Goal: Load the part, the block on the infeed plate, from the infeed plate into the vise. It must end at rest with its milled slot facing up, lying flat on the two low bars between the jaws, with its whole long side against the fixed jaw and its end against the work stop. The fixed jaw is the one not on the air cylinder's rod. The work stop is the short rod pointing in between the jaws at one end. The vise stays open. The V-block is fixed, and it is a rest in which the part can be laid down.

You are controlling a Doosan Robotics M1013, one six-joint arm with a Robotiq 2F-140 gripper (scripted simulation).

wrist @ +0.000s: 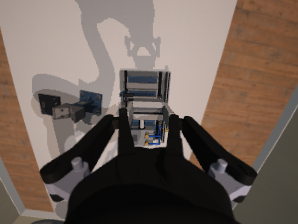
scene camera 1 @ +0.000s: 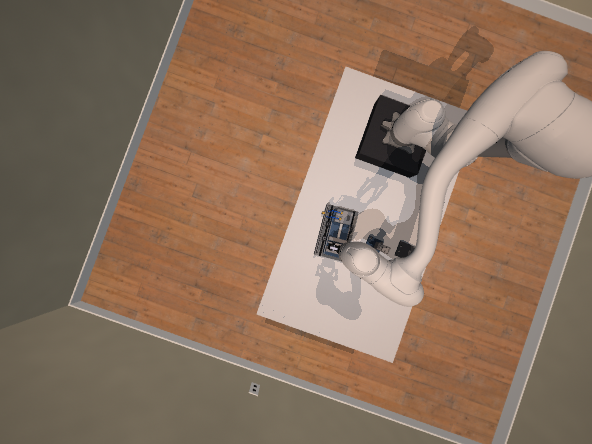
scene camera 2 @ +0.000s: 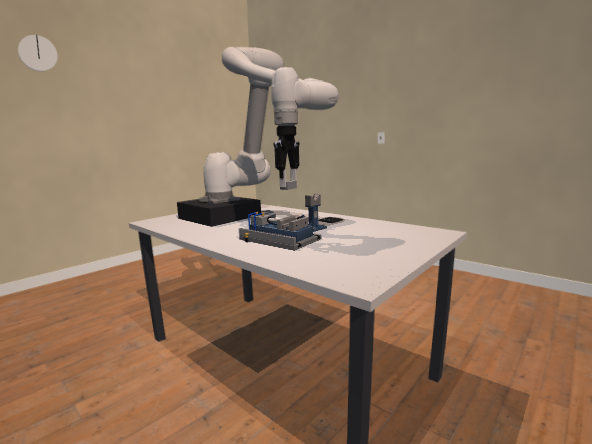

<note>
In view: my gripper (scene camera 2: 288, 186).
My gripper is seen too in the wrist view (wrist: 148, 108).
</note>
